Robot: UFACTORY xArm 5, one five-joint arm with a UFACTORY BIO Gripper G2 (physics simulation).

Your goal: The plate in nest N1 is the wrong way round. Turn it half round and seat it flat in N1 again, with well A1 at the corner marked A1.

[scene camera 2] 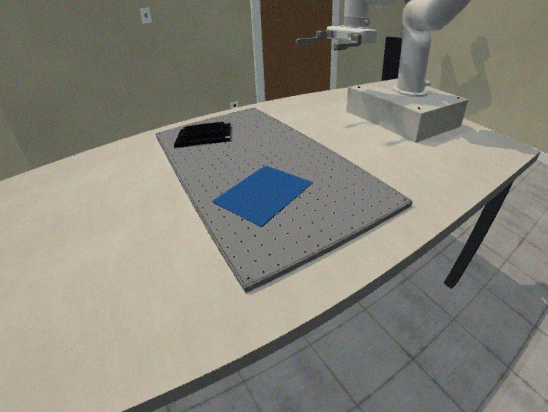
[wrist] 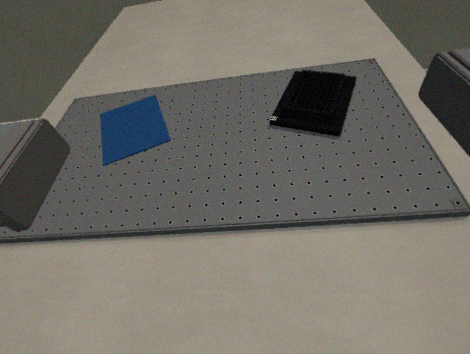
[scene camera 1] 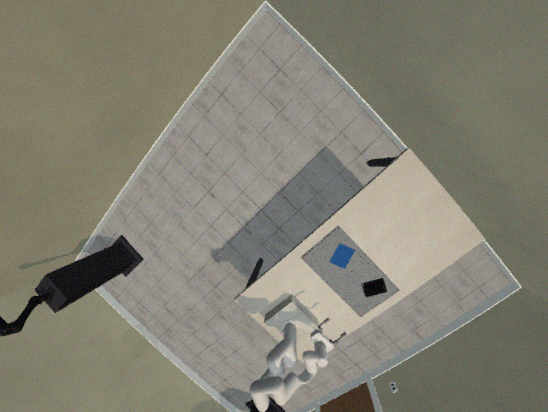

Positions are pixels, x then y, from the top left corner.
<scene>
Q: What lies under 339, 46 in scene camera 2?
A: My gripper.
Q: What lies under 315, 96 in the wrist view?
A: A black well plate.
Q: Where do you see a flat blue rectangle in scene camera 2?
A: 258, 198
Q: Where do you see a flat blue rectangle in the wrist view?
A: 138, 126
</scene>
